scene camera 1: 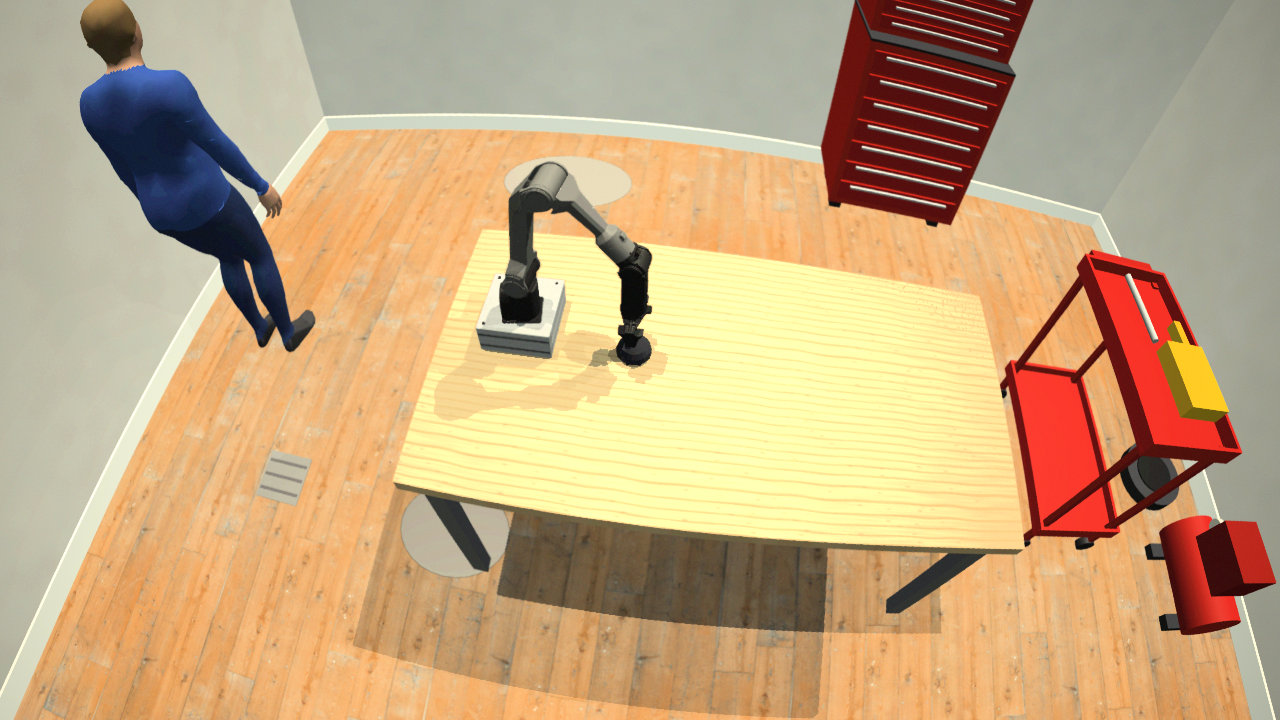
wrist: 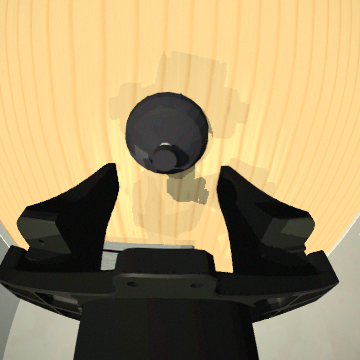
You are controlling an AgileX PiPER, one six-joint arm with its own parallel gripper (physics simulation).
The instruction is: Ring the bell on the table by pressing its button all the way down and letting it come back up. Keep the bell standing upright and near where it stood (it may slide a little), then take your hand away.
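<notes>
The dark round bell [scene camera 1: 633, 351] [wrist: 167, 120] stands upright on the wooden table [scene camera 1: 805, 402] [wrist: 300, 60]. Its small round button [wrist: 165, 157] shows on top in the wrist view, towards the gripper's side. My gripper [scene camera 1: 631, 333] [wrist: 167, 176] is open, with its two black fingers wide apart and nothing between them. It points down just above the bell, and in the wrist view the fingertips lie to either side of the bell's near edge. How large the gap between gripper and button is cannot be told in the scene view, where the gripper hides the button.
The arm's white base block [scene camera 1: 520, 317] stands on the table to the left of the bell. A red cart [scene camera 1: 1067, 447] stands beyond the table's right end. A red drawer cabinet [scene camera 1: 921, 134] is at the back. A person in blue [scene camera 1: 161, 152] stands on the floor at the left.
</notes>
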